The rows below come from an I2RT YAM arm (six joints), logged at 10 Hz.
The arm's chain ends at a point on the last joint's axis. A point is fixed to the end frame.
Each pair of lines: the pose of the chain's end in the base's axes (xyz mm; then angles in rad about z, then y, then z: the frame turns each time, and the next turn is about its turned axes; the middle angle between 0 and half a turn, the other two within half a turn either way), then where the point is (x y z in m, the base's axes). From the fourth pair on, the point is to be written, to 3 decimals.
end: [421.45 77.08 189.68 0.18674 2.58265 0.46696]
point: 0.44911 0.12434 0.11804
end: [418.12 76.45 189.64 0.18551 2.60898 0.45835]
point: 0.44368 0.12320 0.11690
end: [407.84 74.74 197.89 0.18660 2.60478 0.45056]
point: 0.43339 0.12147 0.12513
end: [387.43 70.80 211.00 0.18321 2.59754 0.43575]
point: 0.413 0.117 0.138
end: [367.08 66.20 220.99 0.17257 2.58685 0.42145]
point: 0.394 0.112 0.148
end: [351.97 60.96 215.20 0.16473 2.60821 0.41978]
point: 0.377 0.107 0.142
